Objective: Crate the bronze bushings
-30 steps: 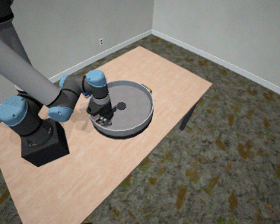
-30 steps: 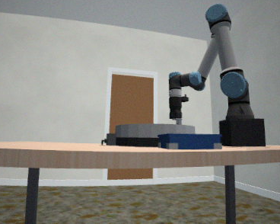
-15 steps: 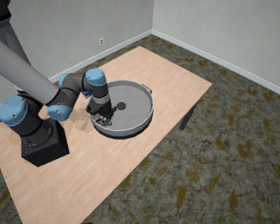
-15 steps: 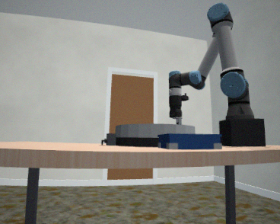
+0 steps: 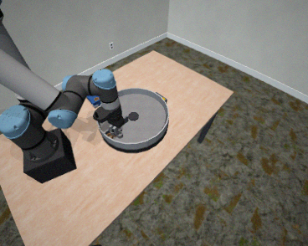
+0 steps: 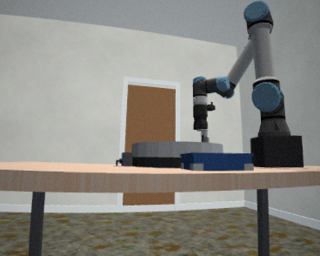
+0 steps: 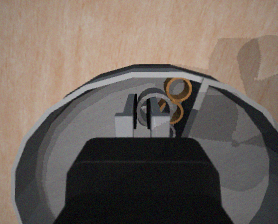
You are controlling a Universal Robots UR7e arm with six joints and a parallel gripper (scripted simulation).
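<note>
Now: hand 18 cm short of the grey turning table, 9 cm above it and 4 cm to the right of it. Also, from my hand: blue crate: 38 cm to the left, 20 cm ahead, 12 cm below.
</note>
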